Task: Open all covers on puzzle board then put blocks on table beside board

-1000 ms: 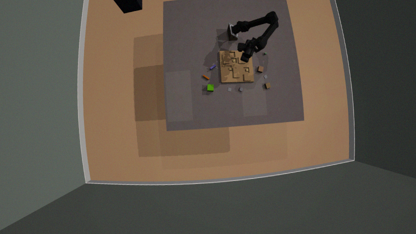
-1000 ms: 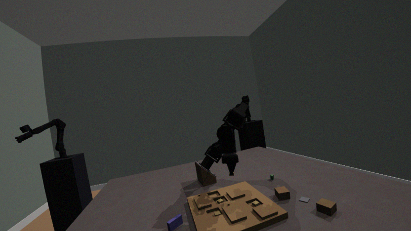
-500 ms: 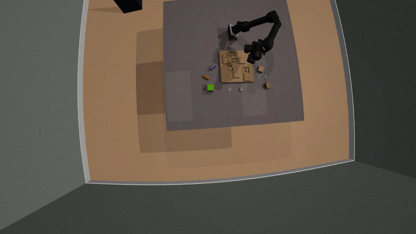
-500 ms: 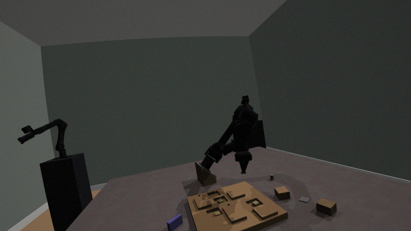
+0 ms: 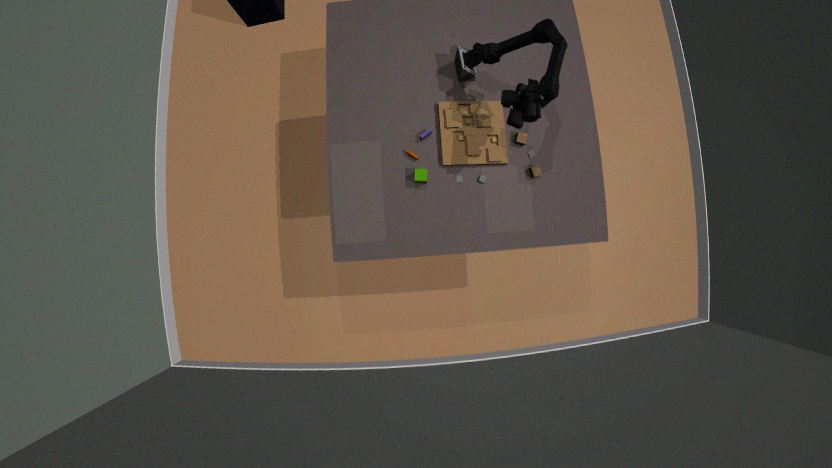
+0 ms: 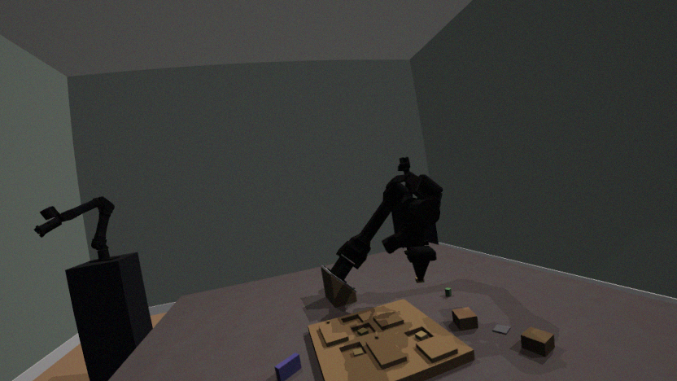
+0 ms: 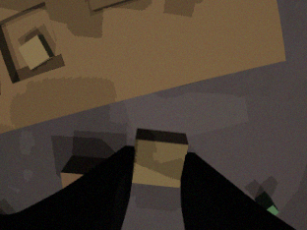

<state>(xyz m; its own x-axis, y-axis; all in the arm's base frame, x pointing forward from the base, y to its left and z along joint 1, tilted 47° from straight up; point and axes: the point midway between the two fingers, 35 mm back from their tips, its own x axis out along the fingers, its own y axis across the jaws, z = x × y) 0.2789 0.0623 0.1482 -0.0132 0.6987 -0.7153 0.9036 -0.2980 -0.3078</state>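
The tiny green piece lies 140 mm to the left of my gripper tip, 100 mm below it and 70 mm behind it. Also, from my gripper tip: orange stick 440 mm to the right, 110 mm ahead, 100 mm below; then green cube 410 mm to the right, 210 mm ahead, 90 mm below; then purple piece 370 mm to the right, 90 mm below, 30 mm ahead.
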